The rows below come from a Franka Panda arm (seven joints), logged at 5 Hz.
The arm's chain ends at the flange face. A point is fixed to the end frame.
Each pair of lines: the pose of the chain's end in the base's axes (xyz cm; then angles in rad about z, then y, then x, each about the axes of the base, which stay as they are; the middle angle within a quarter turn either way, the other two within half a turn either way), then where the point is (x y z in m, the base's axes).
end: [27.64 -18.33 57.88 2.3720 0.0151 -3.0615]
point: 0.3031 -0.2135 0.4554
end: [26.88 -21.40 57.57 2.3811 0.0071 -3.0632]
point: 0.2941 -0.2446 0.4521
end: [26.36 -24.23 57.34 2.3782 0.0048 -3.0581]
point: 0.2888 -0.2722 0.4496
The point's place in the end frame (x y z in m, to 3 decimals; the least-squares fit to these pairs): 0.010 -0.046 0.121
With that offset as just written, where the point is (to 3 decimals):
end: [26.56 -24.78 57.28 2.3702 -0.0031 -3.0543]
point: 0.290 -0.277 0.449
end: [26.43 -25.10 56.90 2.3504 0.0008 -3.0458]
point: 0.290 -0.279 0.445
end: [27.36 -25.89 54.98 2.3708 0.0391 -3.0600]
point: 0.303 -0.289 0.427
